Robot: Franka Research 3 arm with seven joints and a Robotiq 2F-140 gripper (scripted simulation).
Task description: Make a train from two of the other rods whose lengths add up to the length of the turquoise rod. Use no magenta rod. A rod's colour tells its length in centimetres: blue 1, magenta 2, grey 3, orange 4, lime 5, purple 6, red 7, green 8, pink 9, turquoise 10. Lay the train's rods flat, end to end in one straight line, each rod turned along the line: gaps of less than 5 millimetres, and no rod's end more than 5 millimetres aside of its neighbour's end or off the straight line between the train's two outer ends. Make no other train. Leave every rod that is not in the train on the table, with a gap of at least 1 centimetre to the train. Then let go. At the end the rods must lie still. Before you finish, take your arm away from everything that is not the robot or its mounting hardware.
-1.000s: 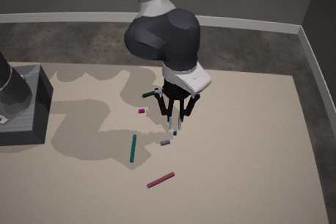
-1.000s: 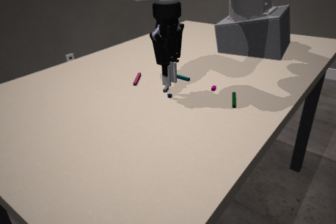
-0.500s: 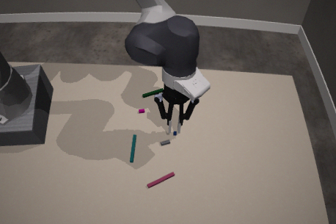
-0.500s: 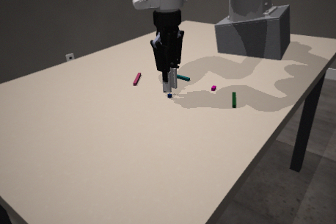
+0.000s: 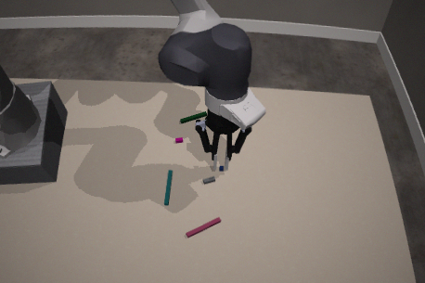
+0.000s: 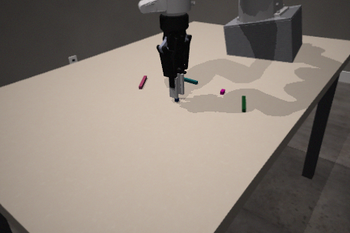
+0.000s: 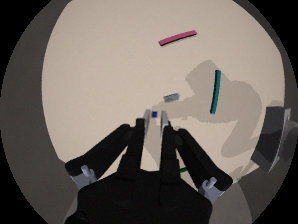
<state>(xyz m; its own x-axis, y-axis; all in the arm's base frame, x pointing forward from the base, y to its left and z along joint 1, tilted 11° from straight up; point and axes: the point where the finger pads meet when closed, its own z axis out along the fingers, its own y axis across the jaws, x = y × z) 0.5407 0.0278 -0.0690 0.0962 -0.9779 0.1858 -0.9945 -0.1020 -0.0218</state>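
The blue rod is 5 cm below my hand. The rest, counted from my hand: turquoise rod 13 cm behind, 8 cm to the right, 5 cm below; magenta rod 12 cm behind, 8 cm to the left, 5 cm below; grey rod 2 cm behind, 4 cm to the right, 5 cm below.
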